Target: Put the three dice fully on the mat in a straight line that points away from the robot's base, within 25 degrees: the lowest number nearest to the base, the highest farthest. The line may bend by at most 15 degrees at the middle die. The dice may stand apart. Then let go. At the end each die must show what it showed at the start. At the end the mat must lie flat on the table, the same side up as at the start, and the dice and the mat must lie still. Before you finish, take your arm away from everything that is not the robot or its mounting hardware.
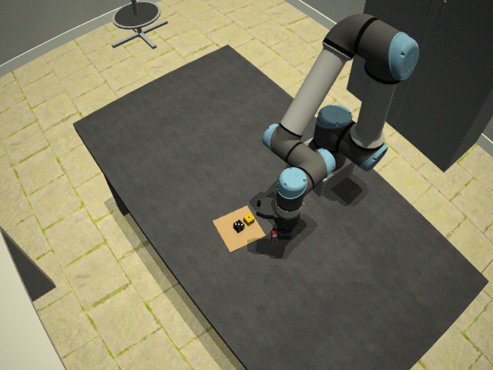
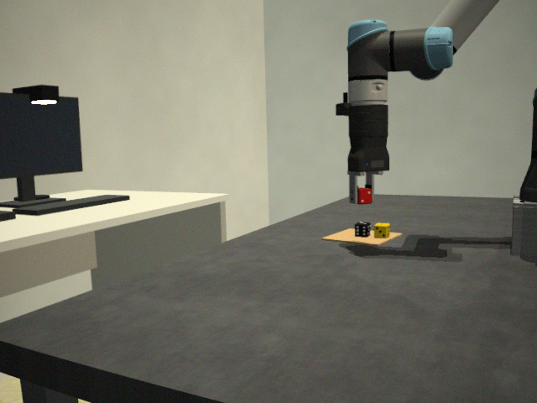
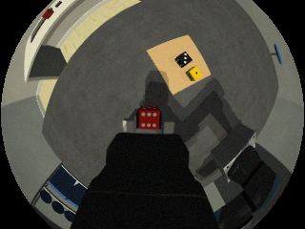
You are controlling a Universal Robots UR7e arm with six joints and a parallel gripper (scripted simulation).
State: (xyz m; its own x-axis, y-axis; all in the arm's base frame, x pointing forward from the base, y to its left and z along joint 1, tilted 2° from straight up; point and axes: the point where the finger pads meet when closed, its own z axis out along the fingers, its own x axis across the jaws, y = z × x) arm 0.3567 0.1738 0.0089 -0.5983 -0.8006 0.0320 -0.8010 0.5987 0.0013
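Right now the black die is 140 mm to the right of my hand, 100 mm below it and 50 mm ahead of it. The rest, counted from my hand: tan mat 140 mm to the right, 120 mm below, 50 mm ahead; then yellow die 140 mm to the right, 100 mm below, 10 mm ahead; then red die right at my hand.
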